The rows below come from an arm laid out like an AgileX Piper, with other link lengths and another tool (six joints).
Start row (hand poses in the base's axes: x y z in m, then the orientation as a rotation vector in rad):
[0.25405, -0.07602, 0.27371, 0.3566, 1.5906, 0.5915]
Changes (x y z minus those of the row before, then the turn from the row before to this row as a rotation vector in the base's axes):
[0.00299, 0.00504, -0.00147, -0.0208, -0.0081, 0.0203]
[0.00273, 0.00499, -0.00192, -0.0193, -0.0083, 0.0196]
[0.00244, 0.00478, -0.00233, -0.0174, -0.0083, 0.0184]
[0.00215, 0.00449, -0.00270, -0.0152, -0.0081, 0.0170]
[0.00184, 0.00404, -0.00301, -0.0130, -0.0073, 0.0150]
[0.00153, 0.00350, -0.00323, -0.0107, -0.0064, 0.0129]
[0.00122, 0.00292, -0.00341, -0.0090, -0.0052, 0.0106]
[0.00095, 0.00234, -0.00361, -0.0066, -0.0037, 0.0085]
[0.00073, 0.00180, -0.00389, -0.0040, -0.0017, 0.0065]
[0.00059, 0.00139, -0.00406, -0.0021, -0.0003, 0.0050]
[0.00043, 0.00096, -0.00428, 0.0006, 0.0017, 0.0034]
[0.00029, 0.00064, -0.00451, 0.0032, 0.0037, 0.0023]
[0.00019, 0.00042, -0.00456, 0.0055, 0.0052, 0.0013]
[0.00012, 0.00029, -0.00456, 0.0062, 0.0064, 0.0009]
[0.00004, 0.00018, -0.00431, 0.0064, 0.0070, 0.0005]
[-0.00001, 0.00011, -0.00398, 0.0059, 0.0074, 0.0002]
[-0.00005, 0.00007, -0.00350, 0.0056, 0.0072, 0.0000]
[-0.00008, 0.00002, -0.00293, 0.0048, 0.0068, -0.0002]
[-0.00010, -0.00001, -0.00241, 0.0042, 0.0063, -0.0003]
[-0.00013, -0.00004, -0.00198, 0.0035, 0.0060, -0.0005]
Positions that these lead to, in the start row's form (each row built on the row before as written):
[0.25704, -0.07098, 0.27224, 0.3225, 1.5931, 0.5909]
[0.25977, -0.06599, 0.27032, 0.2900, 1.5946, 0.5909]
[0.26221, -0.06121, 0.26799, 0.2598, 1.5951, 0.5914]
[0.26436, -0.05672, 0.26529, 0.2324, 1.5948, 0.5925]
[0.26620, -0.05268, 0.26228, 0.2085, 1.5941, 0.5938]
[0.26773, -0.04918, 0.25905, 0.1883, 1.5932, 0.5952]
[0.26895, -0.04626, 0.25564, 0.1716, 1.5925, 0.5962]
[0.26990, -0.04392, 0.25203, 0.1588, 1.5922, 0.5975]
[0.27063, -0.04212, 0.24814, 0.1501, 1.5927, 0.5993]
[0.27122, -0.04073, 0.24408, 0.1445, 1.5938, 0.6015]
[0.27165, -0.03977, 0.23980, 0.1428, 1.5958, 0.6046]
[0.27194, -0.03913, 0.23529, 0.1446, 1.5988, 0.6090]
[0.27213, -0.03871, 0.23073, 0.1494, 1.6025, 0.6145]
[0.27225, -0.03842, 0.22617, 0.1554, 1.6070, 0.6203]
[0.27229, -0.03824, 0.22186, 0.1621, 1.6120, 0.6260]
[0.27228, -0.03813, 0.21788, 0.1688, 1.6174, 0.6310]
[0.27223, -0.03806, 0.21438, 0.1754, 1.6227, 0.6356]
[0.27215, -0.03804, 0.21145, 0.1814, 1.6278, 0.6394]
[0.27205, -0.03805, 0.20904, 0.1869, 1.6326, 0.6426]
[0.27192, -0.03809, 0.20706, 0.1919, 1.6372, 0.6451]

